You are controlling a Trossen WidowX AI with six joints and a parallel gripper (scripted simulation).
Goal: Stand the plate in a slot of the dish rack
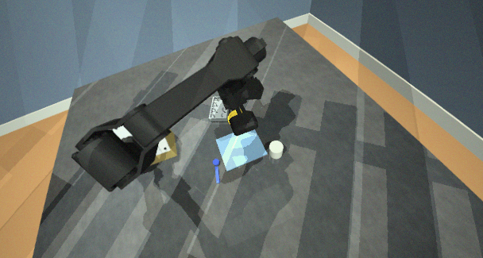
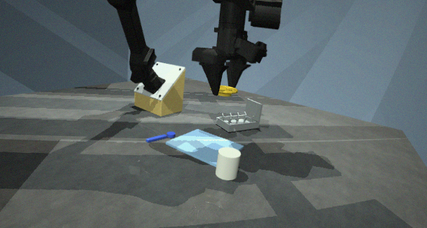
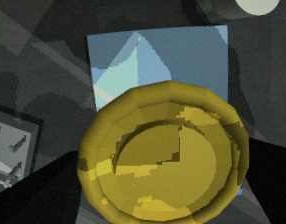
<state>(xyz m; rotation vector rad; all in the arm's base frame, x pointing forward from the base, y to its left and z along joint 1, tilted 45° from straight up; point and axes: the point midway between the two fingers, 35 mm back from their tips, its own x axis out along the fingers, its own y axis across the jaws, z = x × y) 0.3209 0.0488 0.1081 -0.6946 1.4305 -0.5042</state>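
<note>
The dish rack is 6 cm behind my gripper tip, 18 cm to the left of it and 12 cm below it. From my gripper tip the other things lie so: light blue mat: 2 cm behind, 2 cm to the right, 14 cm below; blue spoon: 12 cm behind, 8 cm to the right, 14 cm below; white cup: 9 cm ahead, 8 cm to the right, 11 cm below.
</note>
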